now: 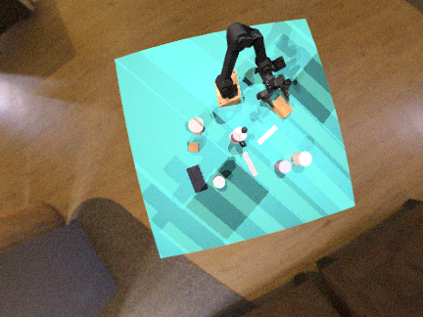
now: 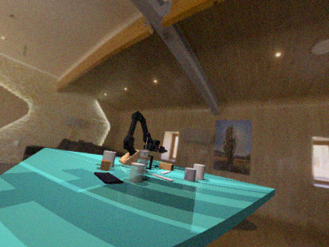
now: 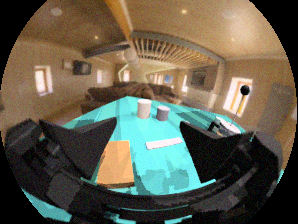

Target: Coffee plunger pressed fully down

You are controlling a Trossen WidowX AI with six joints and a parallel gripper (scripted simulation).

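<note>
The coffee press is 23 cm to the right of my gripper tip, 13 cm ahead of it and 4 cm below it. From my gripper tip the other things lie so: small tan cube: 48 cm to the right, 13 cm below, 13 cm ahead.
</note>
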